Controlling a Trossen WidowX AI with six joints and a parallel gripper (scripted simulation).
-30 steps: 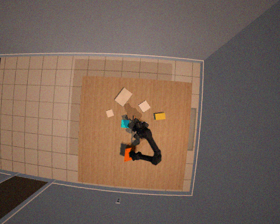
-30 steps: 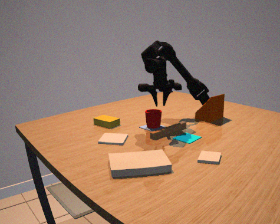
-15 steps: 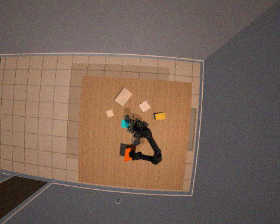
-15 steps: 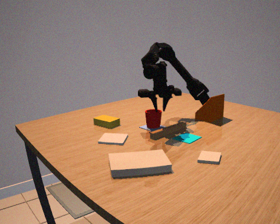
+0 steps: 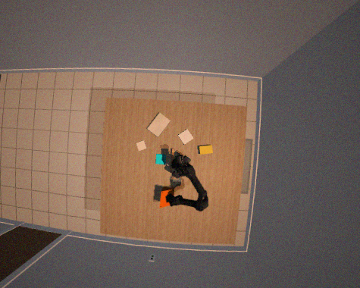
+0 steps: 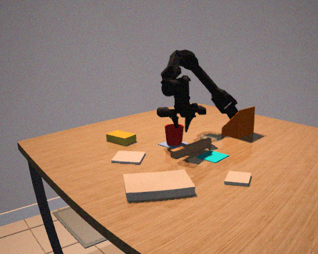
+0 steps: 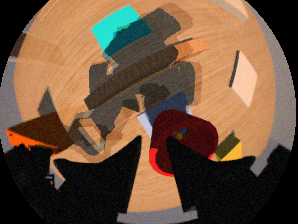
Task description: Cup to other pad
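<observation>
Right now the grey-blue pad is 20 mm ahead of my gripper tip, 20 mm to the right of it and 50 mm below it. Also, from my gripper tip: dark red cup 20 mm ahead, 20 mm to the right, 10 mm below; then low wooden bar 40 mm ahead, 80 mm to the left, 40 mm below; then small tan tile 190 mm ahead, 350 mm to the left, 40 mm below.
</observation>
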